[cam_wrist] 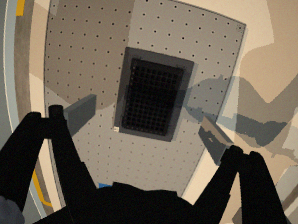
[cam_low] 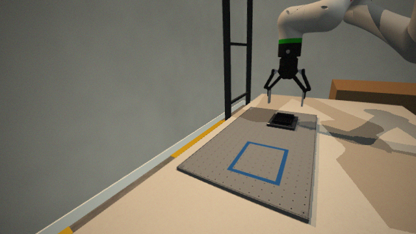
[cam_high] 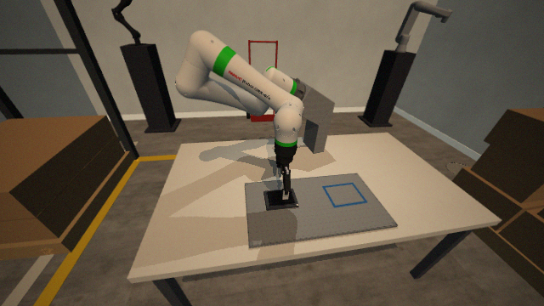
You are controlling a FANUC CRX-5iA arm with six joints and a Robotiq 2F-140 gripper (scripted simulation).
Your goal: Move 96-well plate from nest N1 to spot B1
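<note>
Now: hand 80 mm above the black 96-well plate. Also, from my hand: dark plate nest N1: 100 mm below.
</note>
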